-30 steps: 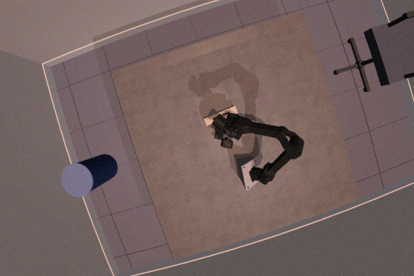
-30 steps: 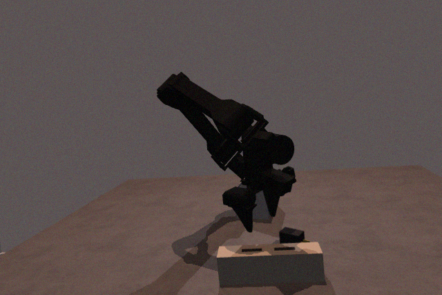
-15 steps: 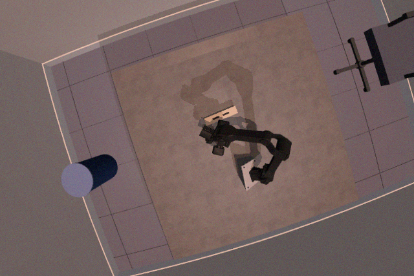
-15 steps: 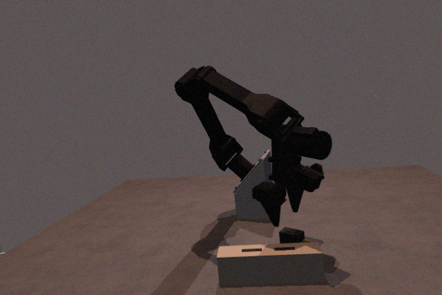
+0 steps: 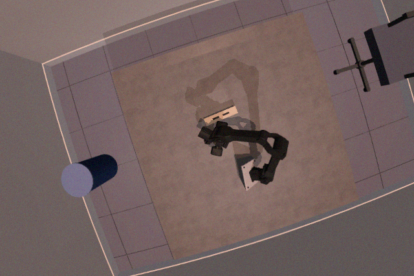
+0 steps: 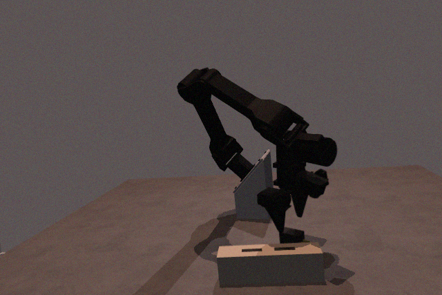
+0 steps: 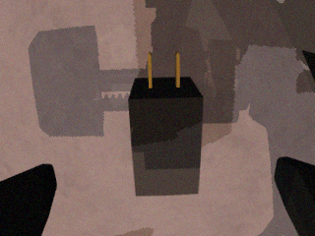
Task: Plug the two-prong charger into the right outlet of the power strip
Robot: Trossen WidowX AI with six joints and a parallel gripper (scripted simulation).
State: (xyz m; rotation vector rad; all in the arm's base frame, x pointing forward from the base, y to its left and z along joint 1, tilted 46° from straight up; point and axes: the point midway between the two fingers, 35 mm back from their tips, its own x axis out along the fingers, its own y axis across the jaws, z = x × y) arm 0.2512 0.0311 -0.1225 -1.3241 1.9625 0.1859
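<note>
Now: gripper tip 1 cm short of the charger, 1 cm to the right of it and 4 cm above it.
</note>
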